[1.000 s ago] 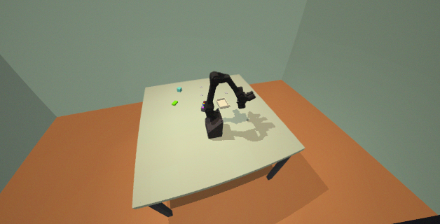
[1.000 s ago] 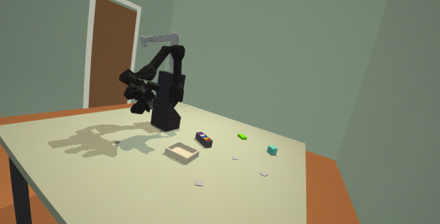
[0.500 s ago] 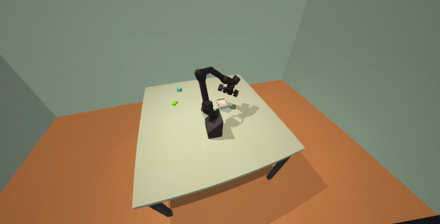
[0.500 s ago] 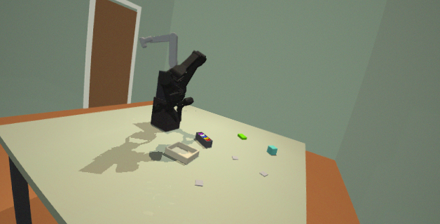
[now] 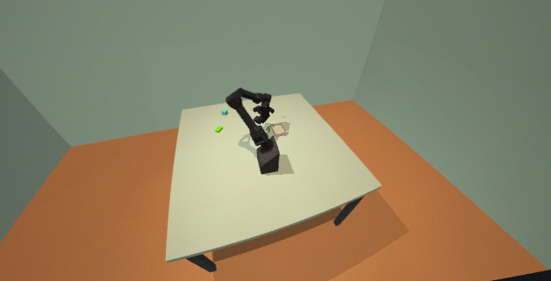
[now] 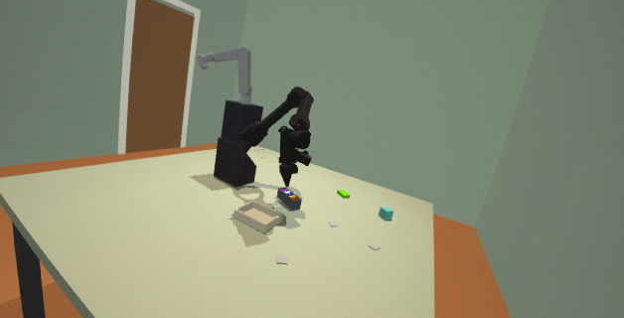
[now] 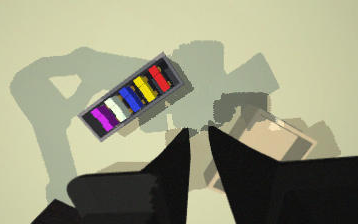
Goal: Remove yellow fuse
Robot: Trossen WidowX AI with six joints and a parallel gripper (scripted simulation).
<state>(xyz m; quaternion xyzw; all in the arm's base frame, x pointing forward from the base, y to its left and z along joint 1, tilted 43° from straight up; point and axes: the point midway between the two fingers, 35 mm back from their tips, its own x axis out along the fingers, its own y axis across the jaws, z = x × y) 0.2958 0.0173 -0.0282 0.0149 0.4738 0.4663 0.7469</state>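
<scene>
My gripper tip is now 7 cm above the yellow fuse, 6 cm to the right of it and 1 cm past it. From my gripper tip the other things lie so: cream tray: 13 cm to the right, 10 cm below.
</scene>
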